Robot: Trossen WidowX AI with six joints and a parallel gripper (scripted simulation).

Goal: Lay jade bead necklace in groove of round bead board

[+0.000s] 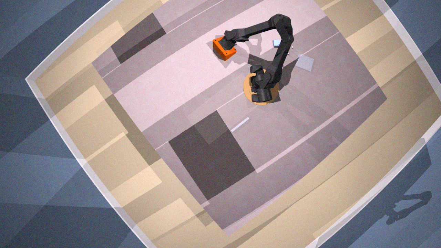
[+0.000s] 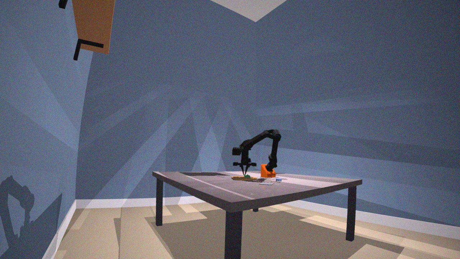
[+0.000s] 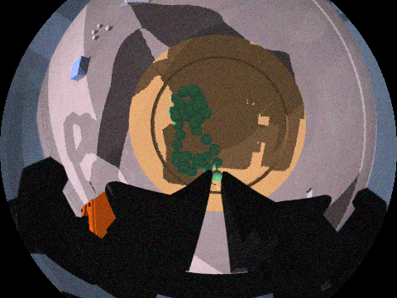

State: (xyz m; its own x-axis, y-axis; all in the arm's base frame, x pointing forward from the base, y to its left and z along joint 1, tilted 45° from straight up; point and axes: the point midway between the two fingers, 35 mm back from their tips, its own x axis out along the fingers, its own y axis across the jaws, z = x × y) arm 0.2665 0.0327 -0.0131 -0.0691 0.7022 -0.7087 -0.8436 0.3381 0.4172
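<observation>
My gripper tip is now 20 mm short of the round tan bead board, 30 mm to the right of it and 20 mm above it. Also, from my gripper tip: white strip: 130 mm ahead, 180 mm to the right, 30 mm below; pale square sheet: 50 mm ahead, 330 mm to the left, 30 mm below; blue cube: 130 mm behind, 260 mm to the left, 20 mm below.
</observation>
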